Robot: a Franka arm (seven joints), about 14 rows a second.
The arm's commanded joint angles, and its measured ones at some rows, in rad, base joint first. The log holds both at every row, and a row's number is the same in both.
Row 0, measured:
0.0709, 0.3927, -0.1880, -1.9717, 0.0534, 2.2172, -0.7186
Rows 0 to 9, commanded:
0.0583, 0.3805, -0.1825, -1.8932, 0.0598, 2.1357, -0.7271
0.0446, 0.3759, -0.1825, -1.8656, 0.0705, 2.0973, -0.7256
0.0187, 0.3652, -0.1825, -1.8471, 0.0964, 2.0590, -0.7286
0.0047, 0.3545, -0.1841, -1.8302, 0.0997, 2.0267, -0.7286
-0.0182, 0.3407, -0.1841, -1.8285, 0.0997, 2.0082, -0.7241
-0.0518, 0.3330, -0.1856, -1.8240, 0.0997, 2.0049, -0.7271
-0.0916, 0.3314, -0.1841, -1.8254, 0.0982, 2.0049, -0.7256
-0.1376, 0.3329, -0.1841, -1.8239, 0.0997, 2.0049, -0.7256
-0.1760, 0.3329, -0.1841, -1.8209, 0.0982, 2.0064, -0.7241
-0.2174, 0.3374, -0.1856, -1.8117, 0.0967, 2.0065, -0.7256
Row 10, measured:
-0.1389, 0.3428, -0.1977, -1.8229, 0.0820, 2.0234, -0.7176
